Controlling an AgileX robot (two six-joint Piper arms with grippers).
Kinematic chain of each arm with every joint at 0, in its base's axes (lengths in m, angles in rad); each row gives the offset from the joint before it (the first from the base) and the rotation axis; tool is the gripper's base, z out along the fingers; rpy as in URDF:
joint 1: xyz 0 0 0.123 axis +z
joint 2: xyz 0 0 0 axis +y
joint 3: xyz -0.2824 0 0.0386 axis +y
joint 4: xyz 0.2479 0 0.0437 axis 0.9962 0 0.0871
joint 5: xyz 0 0 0 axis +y
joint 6: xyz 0.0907 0 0.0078 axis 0.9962 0 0.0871
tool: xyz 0 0 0 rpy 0 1.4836 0
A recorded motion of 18 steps. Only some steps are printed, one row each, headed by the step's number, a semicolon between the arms.
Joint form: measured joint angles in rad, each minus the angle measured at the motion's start. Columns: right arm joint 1, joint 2, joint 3, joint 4, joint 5, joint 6; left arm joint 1, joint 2, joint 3, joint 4, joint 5, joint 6.
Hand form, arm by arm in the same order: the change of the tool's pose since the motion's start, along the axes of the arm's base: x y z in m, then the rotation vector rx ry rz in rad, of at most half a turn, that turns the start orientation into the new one. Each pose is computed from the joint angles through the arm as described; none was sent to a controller.
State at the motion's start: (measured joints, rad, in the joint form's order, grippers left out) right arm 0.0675 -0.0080 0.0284 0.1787 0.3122 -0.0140; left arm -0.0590 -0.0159 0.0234 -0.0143 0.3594 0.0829
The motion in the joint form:
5: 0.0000 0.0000 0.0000 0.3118 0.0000 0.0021; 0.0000 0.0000 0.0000 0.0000 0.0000 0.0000
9: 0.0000 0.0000 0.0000 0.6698 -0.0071 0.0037; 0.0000 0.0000 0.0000 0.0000 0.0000 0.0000
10: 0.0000 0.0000 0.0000 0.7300 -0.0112 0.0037; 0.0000 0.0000 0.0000 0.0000 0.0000 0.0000
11: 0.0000 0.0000 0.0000 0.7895 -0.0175 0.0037; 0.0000 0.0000 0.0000 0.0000 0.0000 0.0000
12: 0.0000 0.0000 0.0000 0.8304 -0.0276 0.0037; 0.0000 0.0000 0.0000 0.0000 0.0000 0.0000
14: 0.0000 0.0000 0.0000 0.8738 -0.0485 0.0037; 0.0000 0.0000 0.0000 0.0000 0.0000 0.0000
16: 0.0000 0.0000 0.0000 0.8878 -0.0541 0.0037; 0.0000 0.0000 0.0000 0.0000 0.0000 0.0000
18: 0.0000 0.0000 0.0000 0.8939 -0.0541 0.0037; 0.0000 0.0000 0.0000 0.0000 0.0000 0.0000
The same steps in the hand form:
5: -0.0007 0.0082 0.0029 0.3124 0.0213 0.0203; 0.0000 0.0000 0.0000 0.0000 0.0000 0.0000
9: -0.0015 0.0156 0.0095 0.6710 0.0396 0.0404; 0.0000 0.0000 0.0000 0.0000 0.0000 0.0000
10: -0.0015 0.0163 0.0110 0.7313 0.0402 0.0421; 0.0000 0.0000 0.0000 0.0000 0.0000 0.0000
11: -0.0015 0.0168 0.0126 0.7911 0.0390 0.0423; 0.0000 0.0000 0.0000 0.0000 0.0000 0.0000
12: -0.0013 0.0167 0.0140 0.8328 0.0333 0.0389; 0.0000 0.0000 0.0000 0.0000 0.0000 0.0000
14: -0.0009 0.0157 0.0159 0.8779 0.0190 0.0288; 0.0000 0.0000 0.0000 0.0000 0.0000 0.0000
16: -0.0007 0.0154 0.0164 0.8924 0.0154 0.0261; 0.0000 0.0000 0.0000 0.0000 0.0000 0.0000
18: -0.0008 0.0155 0.0165 0.8984 0.0159 0.0263; 0.0000 0.0000 0.0000 0.0000 0.0000 0.0000

